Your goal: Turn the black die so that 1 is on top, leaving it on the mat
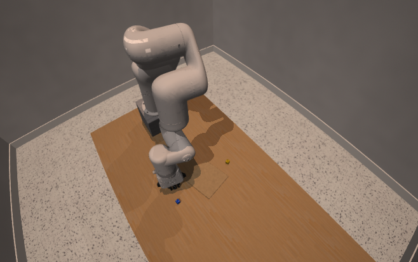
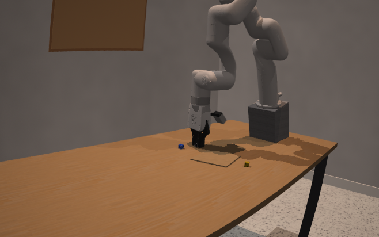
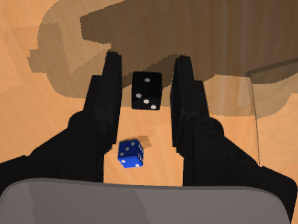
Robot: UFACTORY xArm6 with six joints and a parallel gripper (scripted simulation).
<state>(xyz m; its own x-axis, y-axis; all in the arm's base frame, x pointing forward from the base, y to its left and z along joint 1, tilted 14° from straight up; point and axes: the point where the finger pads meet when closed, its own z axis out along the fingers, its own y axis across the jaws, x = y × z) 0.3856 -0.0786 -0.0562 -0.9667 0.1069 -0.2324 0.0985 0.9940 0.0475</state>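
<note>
My gripper is now 1 cm short of the black die and 1 cm above it. From my hand the other things lie so: yellow die 28 cm to the left, 2 cm ahead, 1 cm below; tan mat 15 cm to the left, 4 cm ahead, 2 cm below; blue die 8 cm ahead, 2 cm to the right, 1 cm below.
</note>
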